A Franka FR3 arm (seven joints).
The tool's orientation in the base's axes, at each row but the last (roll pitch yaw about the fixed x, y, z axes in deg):
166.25 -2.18 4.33
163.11 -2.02 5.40
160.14 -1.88 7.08
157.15 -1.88 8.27
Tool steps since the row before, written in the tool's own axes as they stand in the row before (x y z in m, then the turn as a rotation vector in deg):
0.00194 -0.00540 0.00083 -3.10 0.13 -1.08
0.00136 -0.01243 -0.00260 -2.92 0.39 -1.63
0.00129 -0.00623 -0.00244 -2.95 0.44 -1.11
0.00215 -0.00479 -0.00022 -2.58 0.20 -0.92
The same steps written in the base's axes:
0.00163 0.00519 -0.00201 -3.14 -0.11 0.96
0.00020 0.01272 -0.00107 -2.97 -0.18 1.57
0.00045 0.00680 0.00022 -2.96 -0.40 1.10
0.00153 0.00477 -0.00159 -2.61 -0.20 0.84

